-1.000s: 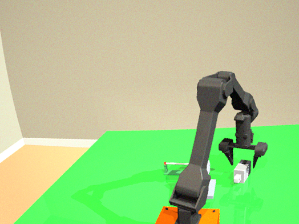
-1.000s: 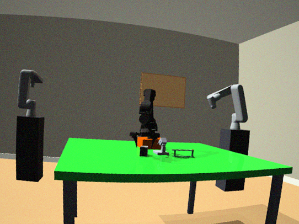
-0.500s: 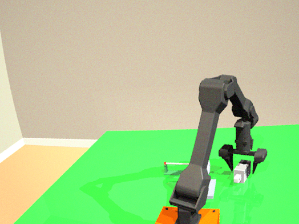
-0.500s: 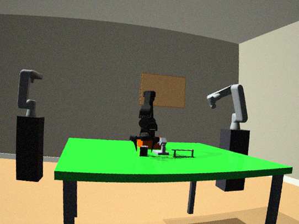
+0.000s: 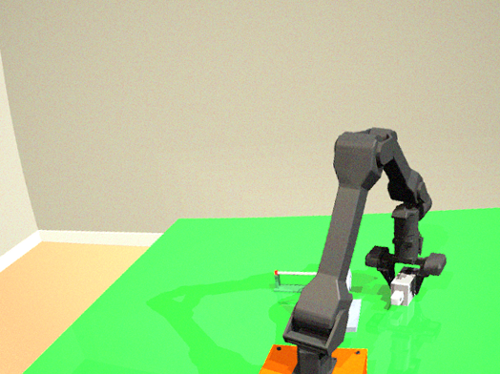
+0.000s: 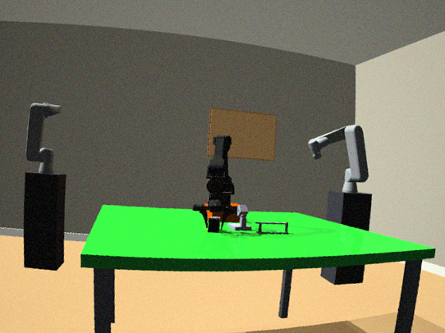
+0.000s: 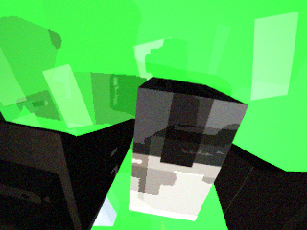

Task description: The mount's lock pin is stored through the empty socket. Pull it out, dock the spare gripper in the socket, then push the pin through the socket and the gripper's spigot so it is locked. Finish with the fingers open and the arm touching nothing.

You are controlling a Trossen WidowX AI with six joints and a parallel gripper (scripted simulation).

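Right now the socket is 8 cm behind my gripper tip, 14 cm to the left of it and 4 cm above it. The rest, counted from my gripper tip: pin cradle: 2 cm ahead, 26 cm to the left, 1 cm above; then spare gripper: 1 cm behind, 2 cm above.
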